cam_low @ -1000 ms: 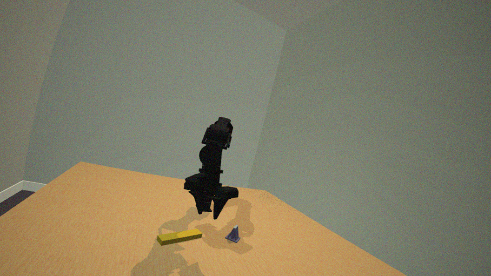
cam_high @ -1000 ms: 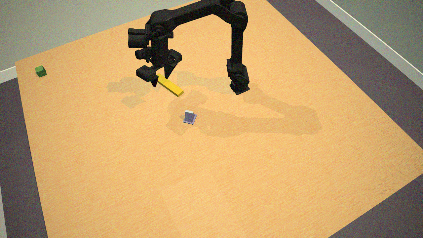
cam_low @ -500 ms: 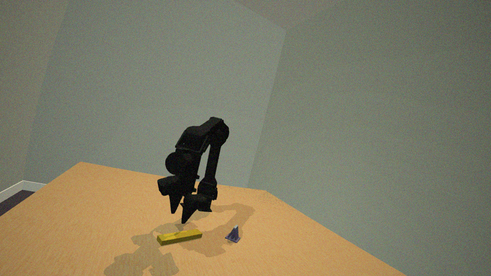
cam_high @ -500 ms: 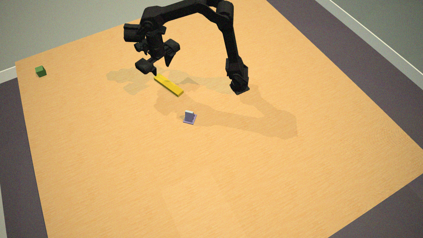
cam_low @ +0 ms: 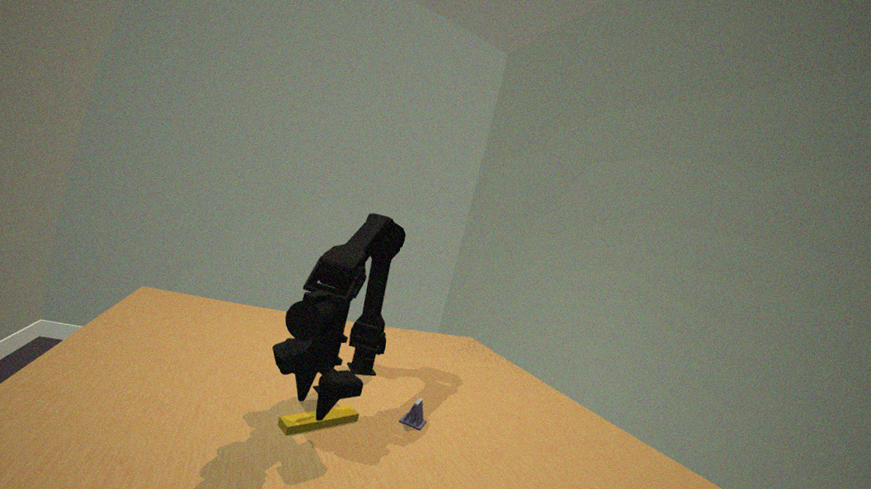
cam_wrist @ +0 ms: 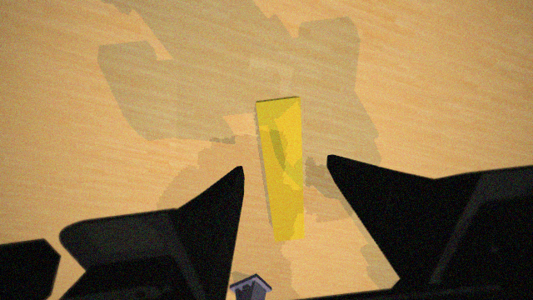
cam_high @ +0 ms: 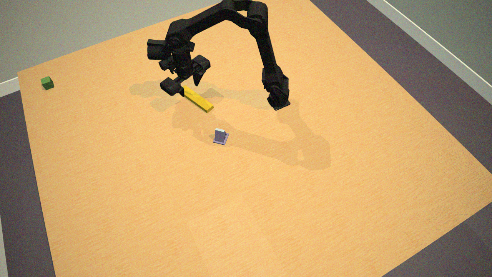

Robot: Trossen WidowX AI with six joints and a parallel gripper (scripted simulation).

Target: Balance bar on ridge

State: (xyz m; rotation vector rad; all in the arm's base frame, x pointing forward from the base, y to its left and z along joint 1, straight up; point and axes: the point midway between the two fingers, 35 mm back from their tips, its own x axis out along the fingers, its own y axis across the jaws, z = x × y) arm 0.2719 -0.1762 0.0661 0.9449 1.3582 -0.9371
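The yellow bar lies 10 mm behind my gripper tip, 30 mm to the left of it and 20 mm below it. Also, from my gripper tip: red block (470 mm ahead, 680 mm to the left, 20 mm below); then green cube (470 mm ahead, 320 mm to the right, 20 mm below).
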